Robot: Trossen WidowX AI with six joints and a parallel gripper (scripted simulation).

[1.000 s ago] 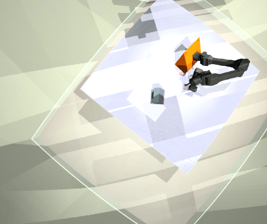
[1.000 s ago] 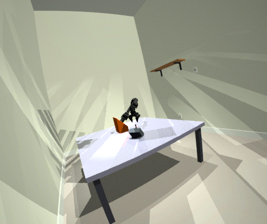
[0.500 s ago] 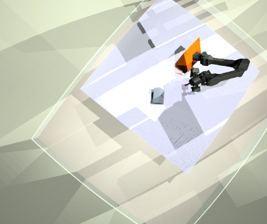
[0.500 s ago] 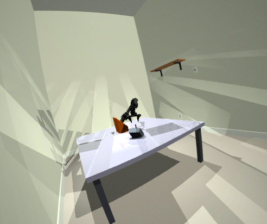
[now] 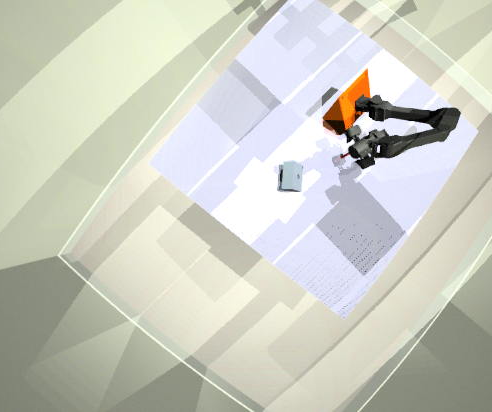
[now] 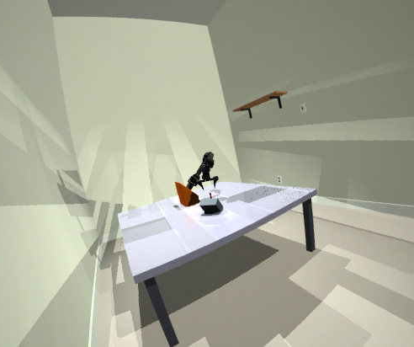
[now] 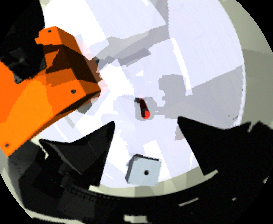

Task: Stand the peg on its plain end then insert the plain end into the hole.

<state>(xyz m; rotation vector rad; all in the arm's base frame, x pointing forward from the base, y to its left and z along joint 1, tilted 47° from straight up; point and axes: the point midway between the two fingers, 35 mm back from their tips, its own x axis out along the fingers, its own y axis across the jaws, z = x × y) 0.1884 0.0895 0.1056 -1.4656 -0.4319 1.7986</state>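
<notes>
Now: the red peg 4 cm below my gripper tip. Round my gripper tip: grey sloped panel (27 cm ahead, 10 cm to the right, 6 cm below).
</notes>
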